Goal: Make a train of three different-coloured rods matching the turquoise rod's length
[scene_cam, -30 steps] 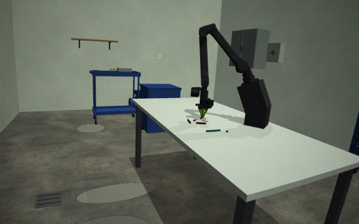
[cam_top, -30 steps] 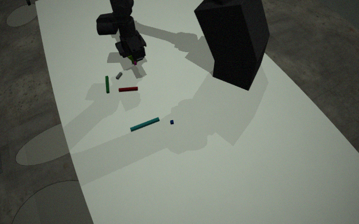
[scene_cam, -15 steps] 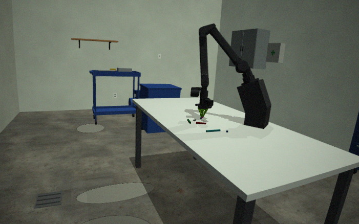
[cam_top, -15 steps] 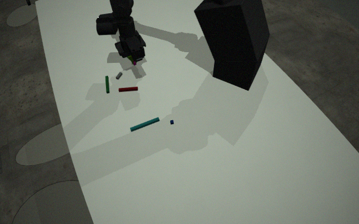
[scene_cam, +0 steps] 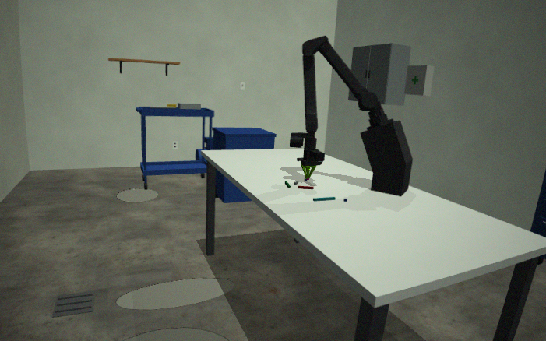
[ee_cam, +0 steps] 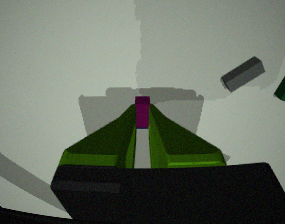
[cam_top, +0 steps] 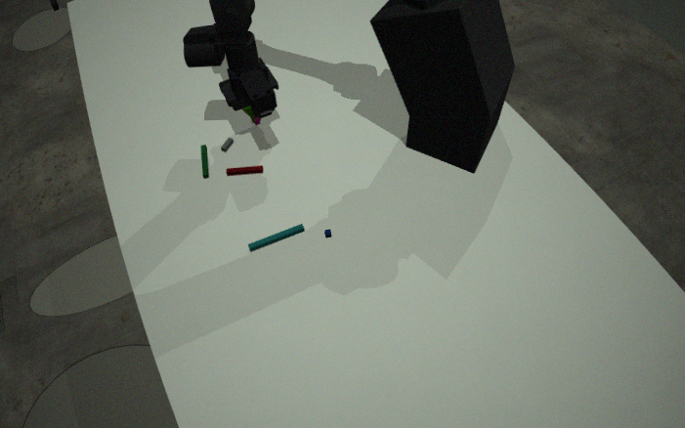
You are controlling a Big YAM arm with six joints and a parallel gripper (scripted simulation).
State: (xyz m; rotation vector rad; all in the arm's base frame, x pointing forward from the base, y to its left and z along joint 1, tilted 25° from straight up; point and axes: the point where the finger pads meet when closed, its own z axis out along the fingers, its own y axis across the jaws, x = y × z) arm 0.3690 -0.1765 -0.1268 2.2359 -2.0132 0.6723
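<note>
Now: the magenta rod 1 cm below my hand. Also, from my hand: green rod: 13 cm ahead, 5 cm to the left, 2 cm below; then grey rod: 7 cm ahead, 3 cm to the left, 2 cm below; then red rod: 6 cm ahead, 11 cm to the left, 2 cm below.
</note>
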